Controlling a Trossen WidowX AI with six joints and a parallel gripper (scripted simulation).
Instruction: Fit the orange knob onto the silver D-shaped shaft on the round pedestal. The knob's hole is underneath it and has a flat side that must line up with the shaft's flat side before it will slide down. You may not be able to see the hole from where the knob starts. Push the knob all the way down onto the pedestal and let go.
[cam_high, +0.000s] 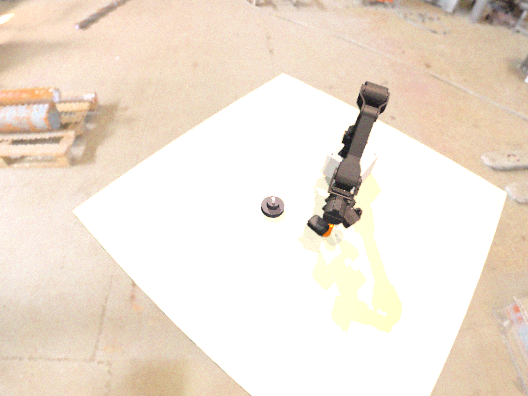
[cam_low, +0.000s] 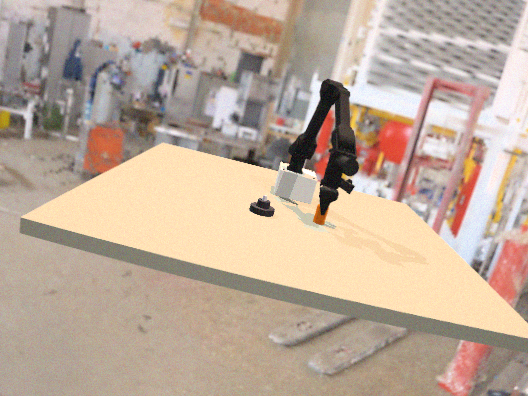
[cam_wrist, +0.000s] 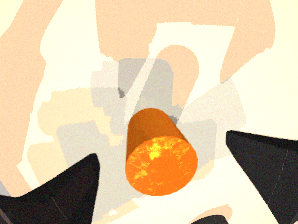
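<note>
The orange knob is 10 mm behind my gripper tip. From my gripper tip the other things lie so: dark round pedestal: 50 mm ahead, 200 mm to the right, 10 mm below.
</note>
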